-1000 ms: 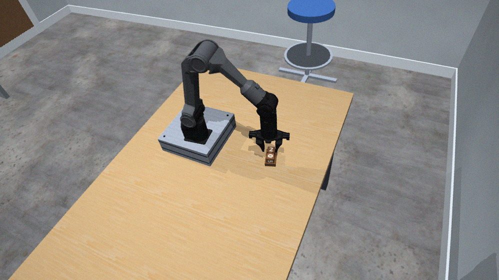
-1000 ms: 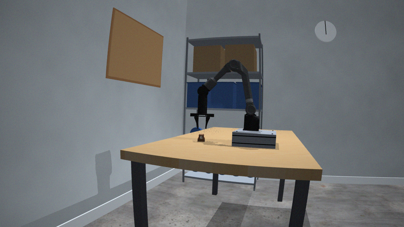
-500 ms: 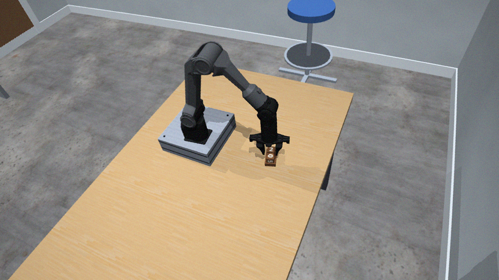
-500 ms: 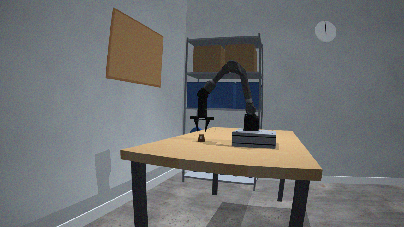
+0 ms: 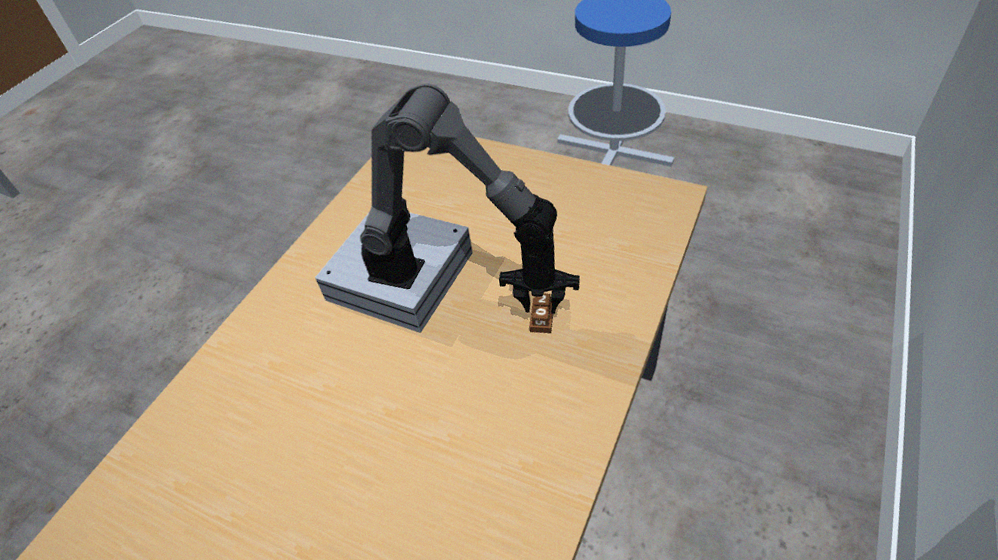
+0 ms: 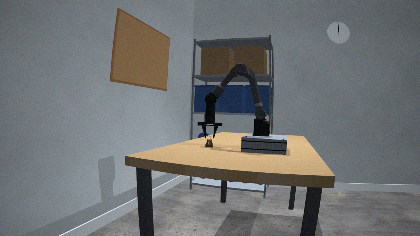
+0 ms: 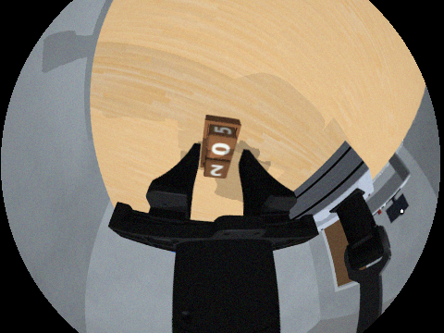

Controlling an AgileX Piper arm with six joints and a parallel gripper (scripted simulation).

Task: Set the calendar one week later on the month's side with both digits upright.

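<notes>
Right now the brown digit cube is 30 mm below my hand. Also, from my hand: brown tray (20 mm to the left, 40 mm below).
</notes>
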